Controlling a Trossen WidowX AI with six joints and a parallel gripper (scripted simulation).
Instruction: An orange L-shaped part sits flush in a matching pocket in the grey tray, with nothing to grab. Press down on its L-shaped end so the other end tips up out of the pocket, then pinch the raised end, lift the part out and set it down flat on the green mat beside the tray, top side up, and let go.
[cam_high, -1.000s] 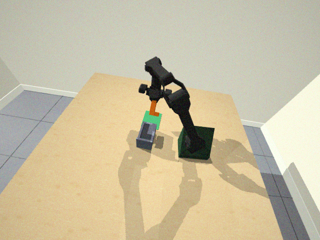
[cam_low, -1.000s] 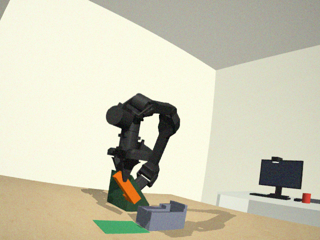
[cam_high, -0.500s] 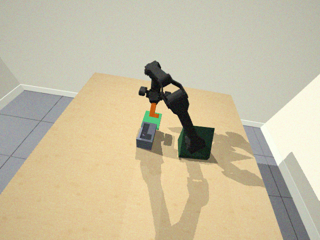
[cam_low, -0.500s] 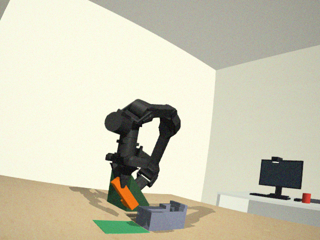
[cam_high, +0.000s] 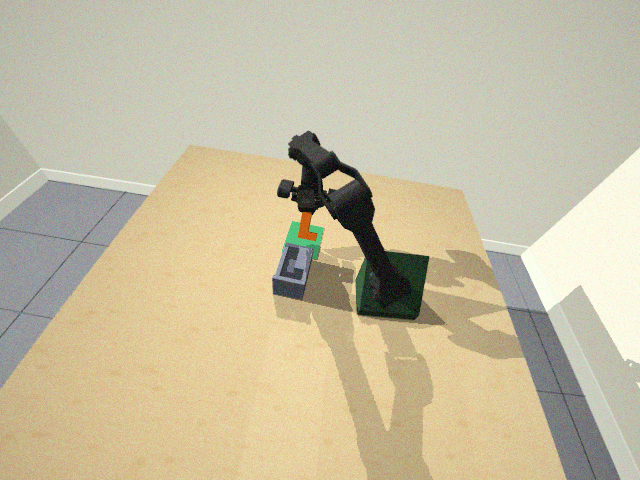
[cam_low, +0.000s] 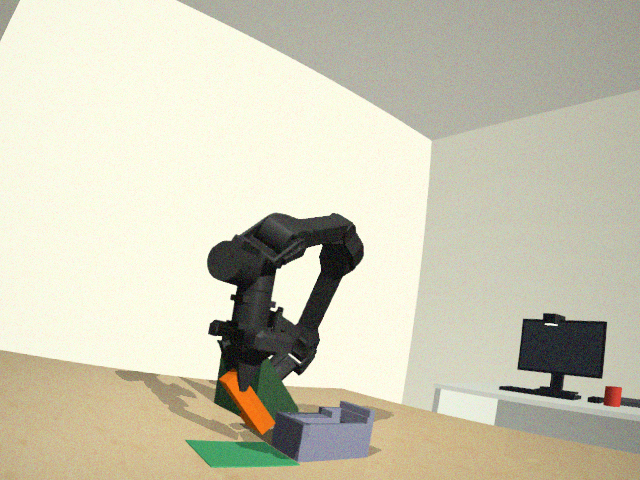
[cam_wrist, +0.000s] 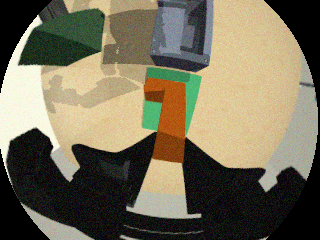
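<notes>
The green mat is 2 cm to the left of my gripper tip and 12 cm below it. The rest, counted from my gripper tip: orange L-shaped part 2 cm behind, 3 cm to the left, 3 cm below.
</notes>
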